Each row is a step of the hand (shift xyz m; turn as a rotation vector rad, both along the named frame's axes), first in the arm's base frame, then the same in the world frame.
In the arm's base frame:
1: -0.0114 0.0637 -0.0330 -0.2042 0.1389 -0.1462
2: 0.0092 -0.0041 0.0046 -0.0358 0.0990 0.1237
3: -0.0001 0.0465 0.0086 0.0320 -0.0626 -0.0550
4: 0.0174 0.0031 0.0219 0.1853 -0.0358 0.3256
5: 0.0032 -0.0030 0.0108 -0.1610 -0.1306 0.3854
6: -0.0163 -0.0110 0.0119 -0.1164 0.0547 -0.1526
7: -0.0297 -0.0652 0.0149 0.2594 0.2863 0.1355
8: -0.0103 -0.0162 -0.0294 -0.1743 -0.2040 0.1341
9: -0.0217 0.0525 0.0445 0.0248 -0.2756 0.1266
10: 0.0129 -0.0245 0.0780 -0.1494 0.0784 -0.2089
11: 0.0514 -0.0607 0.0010 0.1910 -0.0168 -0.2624
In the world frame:
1: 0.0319 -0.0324 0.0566 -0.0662 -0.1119 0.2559
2: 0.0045 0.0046 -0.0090 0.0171 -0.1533 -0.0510
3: 0.0265 -0.0376 0.0108 -0.0057 0.0886 0.0092
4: 0.0135 -0.0062 -0.0239 0.0935 -0.0668 -0.3584
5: -0.0003 -0.0023 -0.0114 -0.2458 -0.1889 -0.3089
6: -0.0208 -0.0060 -0.0078 -0.0450 -0.0090 0.1942
7: -0.0638 0.0247 -0.0259 0.3627 -0.1585 -0.1045
8: -0.0148 0.0227 0.0223 -0.2739 -0.0070 -0.1222
9: 0.0091 -0.0711 -0.0084 -0.1561 0.1380 -0.2218
10: -0.0122 -0.0190 -0.0796 -0.0516 -0.0103 0.2633
11: 0.0052 0.0658 -0.0445 0.1700 0.2404 0.1375

